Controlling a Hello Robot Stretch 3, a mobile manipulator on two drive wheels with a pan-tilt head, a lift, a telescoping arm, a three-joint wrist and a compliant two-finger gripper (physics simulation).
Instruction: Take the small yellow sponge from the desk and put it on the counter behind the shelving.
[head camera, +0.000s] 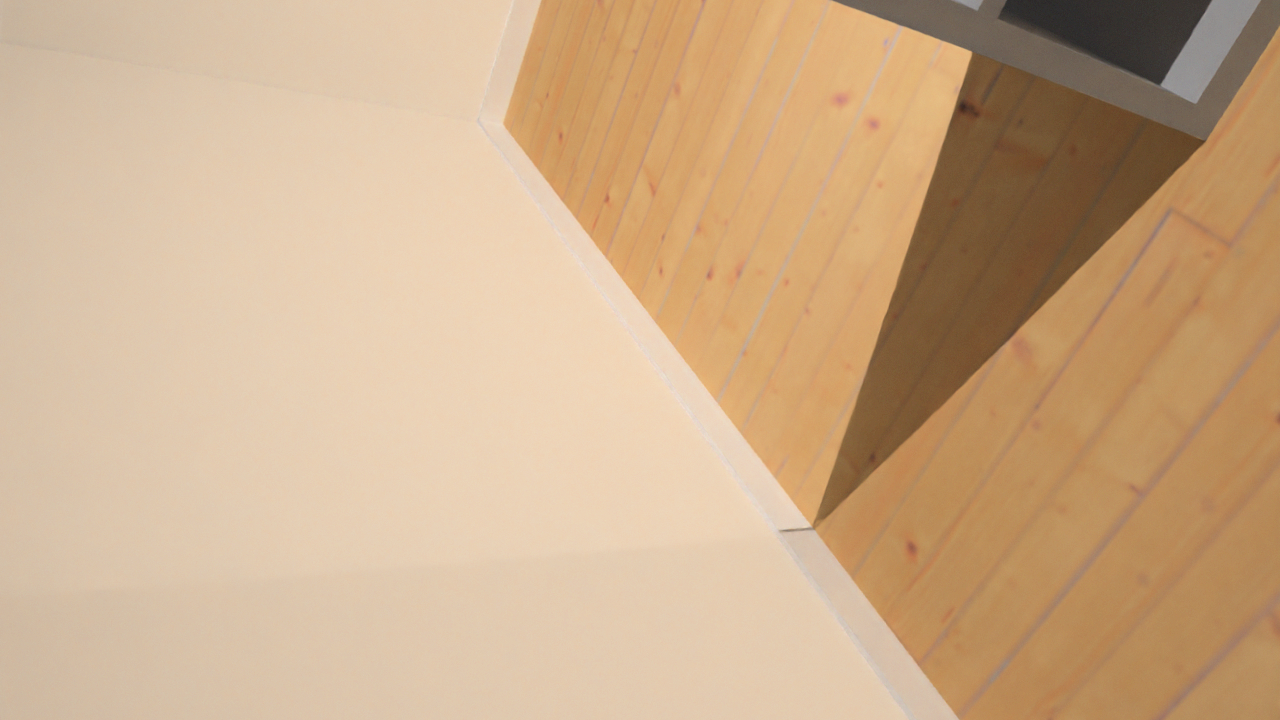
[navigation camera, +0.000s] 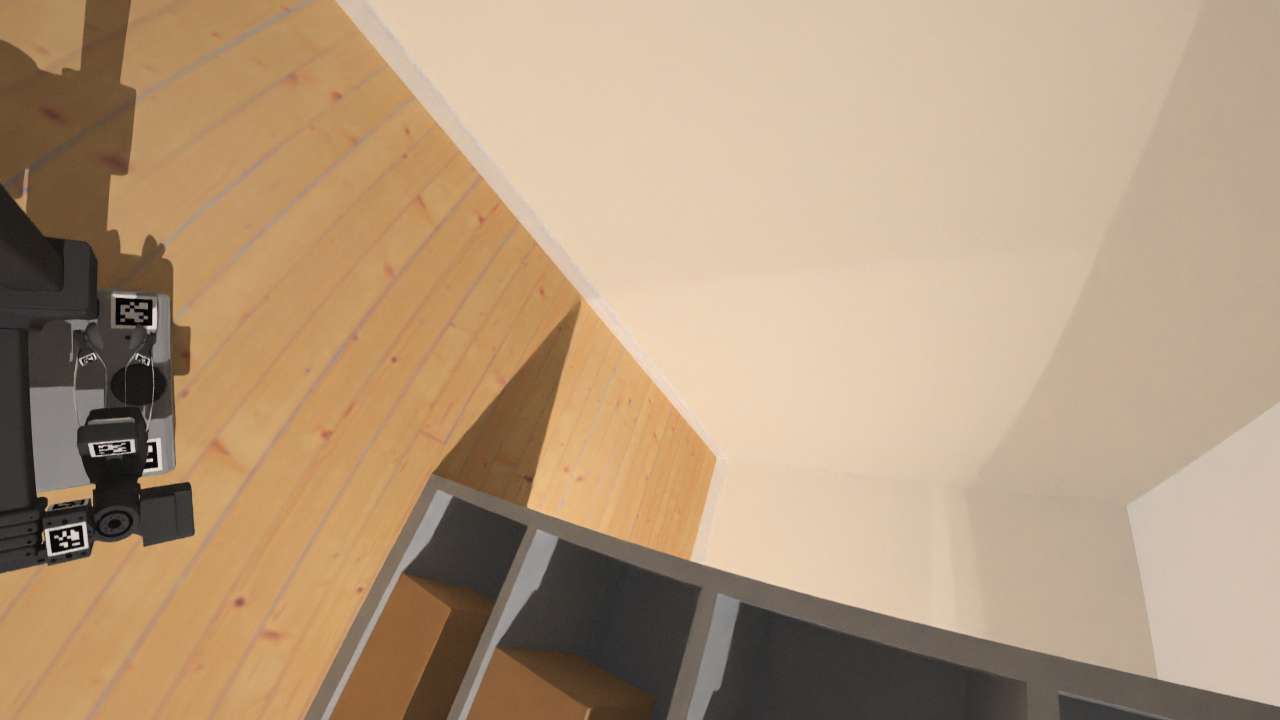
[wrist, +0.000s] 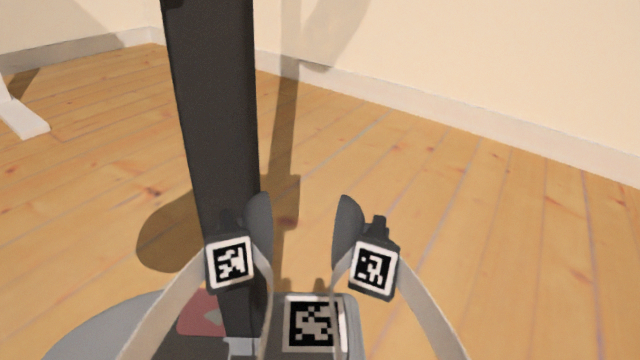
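Where they show: gripper, fingertip midpoint: (navigation camera: 117, 324) (wrist: 303, 219); robot's base at its link origin: (navigation camera: 138, 381).
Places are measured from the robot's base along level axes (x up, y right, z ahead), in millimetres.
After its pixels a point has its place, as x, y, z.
The small yellow sponge, the desk top and the counter do not show in these views. The grey shelving (head camera: 1074, 73) @(341, 347, 639) (navigation camera: 895, 630) @(1262, 348, 639) shows at the top right in the head camera view and along the bottom in the navigation view. My gripper (navigation camera: 116, 338) @(325, -99, -17) (wrist: 303, 219) @(325, -99, -17) is open and empty, with a gap between its fingertips. It hangs over my own base, beside the dark mast (wrist: 215, 100) @(387, -116, -64).
Brown boxes (navigation camera: 393, 635) @(176, 691, 422) (navigation camera: 546, 685) @(699, 595, 490) sit in two shelving compartments. A pale wall (head camera: 358, 358) @(780, -15, 1830) (navigation camera: 805, 268) @(983, -330, 1382) (wrist: 475, 60) @(228, -941, 510) with a white skirting runs along the wooden floor (head camera: 760, 223) @(1, 309, 1581) (navigation camera: 313, 313) @(0, -160, 329) (wrist: 450, 210) @(0, -491, 321). A white furniture foot (wrist: 27, 120) stands at the left in the wrist view.
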